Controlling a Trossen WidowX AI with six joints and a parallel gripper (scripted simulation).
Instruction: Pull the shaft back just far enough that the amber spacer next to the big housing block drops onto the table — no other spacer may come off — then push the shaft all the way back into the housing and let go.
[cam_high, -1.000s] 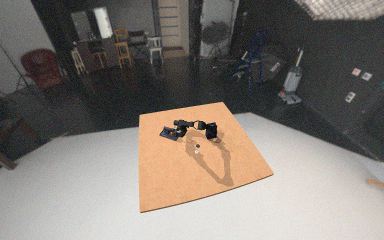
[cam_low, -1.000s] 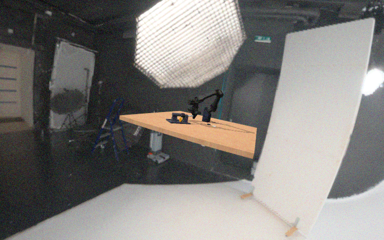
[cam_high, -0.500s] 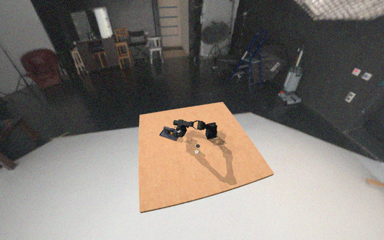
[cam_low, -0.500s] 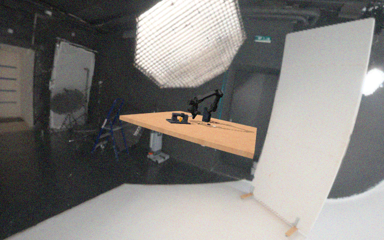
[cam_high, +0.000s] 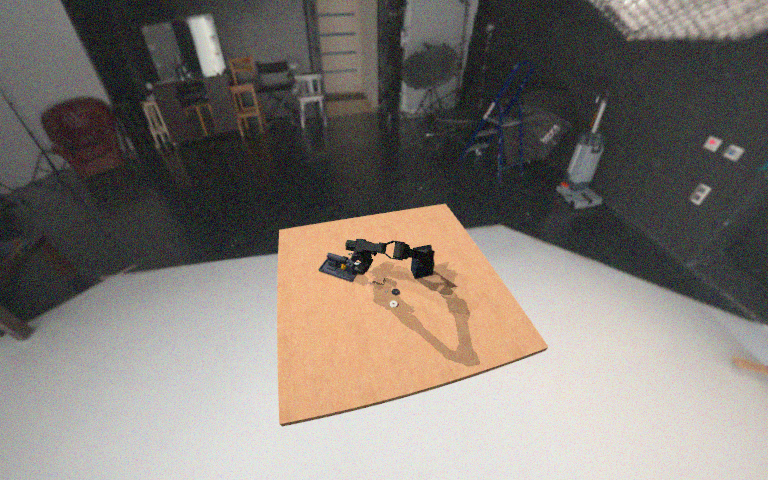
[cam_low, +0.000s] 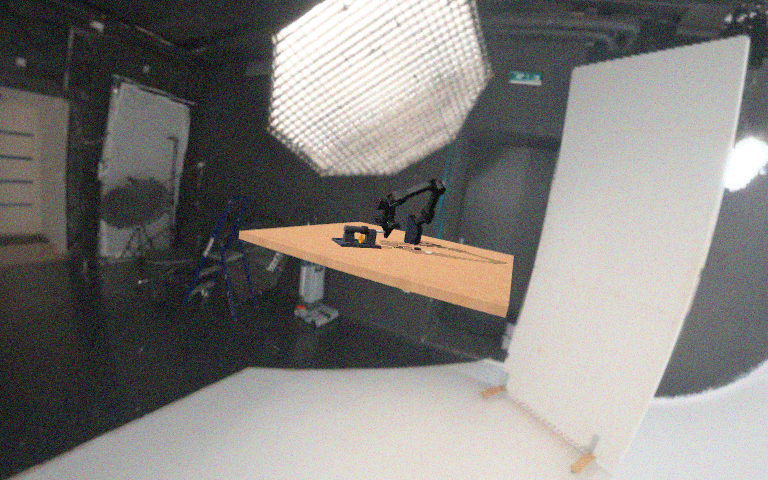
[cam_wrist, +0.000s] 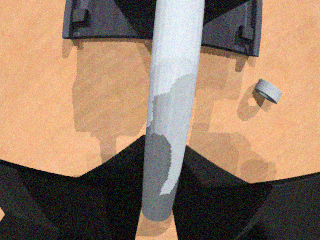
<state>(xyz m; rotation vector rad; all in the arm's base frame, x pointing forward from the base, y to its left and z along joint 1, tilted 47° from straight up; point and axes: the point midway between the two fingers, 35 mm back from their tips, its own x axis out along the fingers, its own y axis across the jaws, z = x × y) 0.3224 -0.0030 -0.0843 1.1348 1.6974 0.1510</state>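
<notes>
Right now the light grey shaft is 5 cm ahead of my gripper tip, 4 cm to the right of it and 3 cm above it. Also, from my gripper tip: amber spacer: 12 cm ahead, 9 cm to the right, 2 cm below; dark grey support block: 15 cm ahead, 11 cm to the right.
</notes>
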